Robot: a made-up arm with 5 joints. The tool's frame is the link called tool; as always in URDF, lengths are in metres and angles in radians. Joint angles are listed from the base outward.
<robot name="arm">
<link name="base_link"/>
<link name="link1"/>
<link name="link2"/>
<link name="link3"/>
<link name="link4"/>
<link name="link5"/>
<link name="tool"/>
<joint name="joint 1" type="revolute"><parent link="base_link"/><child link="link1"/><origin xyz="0 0 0.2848"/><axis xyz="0 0 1"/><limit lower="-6.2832" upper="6.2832"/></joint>
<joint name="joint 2" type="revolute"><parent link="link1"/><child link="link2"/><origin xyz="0 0 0"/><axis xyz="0 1 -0.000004"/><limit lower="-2.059" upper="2.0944"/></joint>
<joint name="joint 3" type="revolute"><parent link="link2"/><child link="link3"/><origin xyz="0.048 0 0.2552"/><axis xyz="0 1 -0.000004"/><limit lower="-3.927" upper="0.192"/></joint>
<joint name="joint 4" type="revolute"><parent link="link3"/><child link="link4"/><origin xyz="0.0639 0 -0.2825"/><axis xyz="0 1 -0.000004"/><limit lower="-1.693" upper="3.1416"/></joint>
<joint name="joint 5" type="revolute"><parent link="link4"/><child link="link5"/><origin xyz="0.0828 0 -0.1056"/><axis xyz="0 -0.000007 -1"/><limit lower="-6.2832" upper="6.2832"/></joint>
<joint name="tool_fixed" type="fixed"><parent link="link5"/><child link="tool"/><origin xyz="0 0 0" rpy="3.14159 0 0"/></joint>
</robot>
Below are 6 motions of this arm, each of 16 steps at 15 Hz.
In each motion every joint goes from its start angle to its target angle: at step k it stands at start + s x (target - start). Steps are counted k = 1, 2, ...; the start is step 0. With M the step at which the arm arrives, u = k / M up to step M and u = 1 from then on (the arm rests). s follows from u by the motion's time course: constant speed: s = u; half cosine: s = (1 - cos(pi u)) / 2; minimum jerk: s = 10 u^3 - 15 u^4 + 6 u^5.
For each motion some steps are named. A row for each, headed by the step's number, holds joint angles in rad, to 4 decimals.
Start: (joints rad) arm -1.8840 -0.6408 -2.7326 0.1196 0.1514
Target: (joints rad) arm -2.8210 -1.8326 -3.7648 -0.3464 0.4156
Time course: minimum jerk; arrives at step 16
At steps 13, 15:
13: -2.7753 -1.7745 -3.7145 -0.3237 0.4027
15: -2.8189 -1.8300 -3.7625 -0.3454 0.4150

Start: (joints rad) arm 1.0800 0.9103 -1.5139 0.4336 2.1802
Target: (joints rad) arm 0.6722 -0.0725 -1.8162 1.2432 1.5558
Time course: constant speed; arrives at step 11
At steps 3, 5, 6, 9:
3: 0.9688 0.6423 -1.5963 0.6544 2.0099
5: 0.8946 0.4636 -1.6513 0.8016 1.8964
6: 0.8576 0.3742 -1.6788 0.8752 1.8396
9: 0.7463 0.1062 -1.7612 1.0960 1.6693

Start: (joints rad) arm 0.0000 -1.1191 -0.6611 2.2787 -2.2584
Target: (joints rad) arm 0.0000 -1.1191 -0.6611 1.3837 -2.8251
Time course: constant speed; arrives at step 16
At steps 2, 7, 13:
2: 0.0000 -1.1191 -0.6611 2.1668 -2.3292
7: 0.0000 -1.1191 -0.6611 1.8871 -2.5063
13: 0.0000 -1.1191 -0.6611 1.5515 -2.7188

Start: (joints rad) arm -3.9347 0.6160 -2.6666 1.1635 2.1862
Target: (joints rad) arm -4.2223 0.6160 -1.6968 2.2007 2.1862
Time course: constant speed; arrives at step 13
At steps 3, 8, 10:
3: -4.0011 0.6160 -2.4428 1.4029 2.1862
8: -4.1117 0.6160 -2.0698 1.8018 2.1862
10: -4.1559 0.6160 -1.9206 1.9613 2.1862

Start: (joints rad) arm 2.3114 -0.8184 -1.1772 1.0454 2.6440
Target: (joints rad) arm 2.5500 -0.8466 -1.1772 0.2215 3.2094
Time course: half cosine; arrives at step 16
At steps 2, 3, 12, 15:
2: 2.3205 -0.8195 -1.1772 1.0140 2.6655
3: 2.3315 -0.8208 -1.1772 0.9760 2.6916
12: 2.5151 -0.8425 -1.1772 0.3422 3.1266
15: 2.5477 -0.8463 -1.1772 0.2294 3.2040

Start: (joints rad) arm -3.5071 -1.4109 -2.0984 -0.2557 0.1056
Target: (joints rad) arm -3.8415 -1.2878 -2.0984 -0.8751 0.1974
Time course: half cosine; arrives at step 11
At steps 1, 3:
1: -3.5139 -1.4084 -2.0984 -0.2682 0.1075
3: -3.5648 -1.3897 -2.0984 -0.3626 0.1214

